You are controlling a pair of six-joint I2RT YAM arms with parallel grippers.
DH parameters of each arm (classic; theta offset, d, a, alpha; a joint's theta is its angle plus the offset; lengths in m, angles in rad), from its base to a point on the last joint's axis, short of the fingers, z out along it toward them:
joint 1: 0 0.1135 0.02 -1.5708
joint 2: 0 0 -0.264 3.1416
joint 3: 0.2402 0 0.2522 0
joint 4: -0.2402 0 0.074 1.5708
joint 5: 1.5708 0 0 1.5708
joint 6: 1.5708 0.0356 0 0
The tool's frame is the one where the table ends.
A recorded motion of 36 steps. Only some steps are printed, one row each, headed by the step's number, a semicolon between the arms.
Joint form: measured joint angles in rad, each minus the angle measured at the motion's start. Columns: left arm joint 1, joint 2, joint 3, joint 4, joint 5, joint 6; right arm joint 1, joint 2, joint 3, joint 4, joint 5, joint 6.
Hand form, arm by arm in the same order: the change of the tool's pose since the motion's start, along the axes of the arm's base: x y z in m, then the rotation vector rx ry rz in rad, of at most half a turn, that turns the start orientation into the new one. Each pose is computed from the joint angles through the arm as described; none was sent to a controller.
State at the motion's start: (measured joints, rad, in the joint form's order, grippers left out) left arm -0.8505 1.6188 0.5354 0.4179 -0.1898 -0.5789; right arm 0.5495 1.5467 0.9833 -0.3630 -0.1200 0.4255
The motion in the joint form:
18: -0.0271 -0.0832 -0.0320 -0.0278 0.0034 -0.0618; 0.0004 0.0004 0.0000 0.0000 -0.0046 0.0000
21: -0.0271 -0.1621 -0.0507 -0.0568 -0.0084 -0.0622; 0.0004 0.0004 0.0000 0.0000 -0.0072 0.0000
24: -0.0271 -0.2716 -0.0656 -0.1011 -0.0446 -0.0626; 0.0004 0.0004 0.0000 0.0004 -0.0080 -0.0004
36: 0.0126 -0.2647 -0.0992 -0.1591 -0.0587 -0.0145; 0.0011 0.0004 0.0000 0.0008 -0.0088 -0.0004
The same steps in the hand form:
18: -0.0129 0.0032 0.0110 -0.0592 0.0155 0.0071; -0.0001 0.0003 -0.0001 0.0029 0.0023 0.0032
21: -0.0179 0.0099 0.0232 -0.0792 -0.0097 0.0160; -0.0002 0.0003 -0.0001 0.0047 0.0033 0.0047
24: -0.0237 0.0188 0.0415 -0.1056 -0.0581 0.0447; -0.0002 0.0004 -0.0001 0.0053 0.0032 0.0055
36: -0.0230 0.0340 0.0252 0.0094 -0.0250 0.0676; -0.0003 0.0006 0.0000 0.0060 0.0032 0.0067

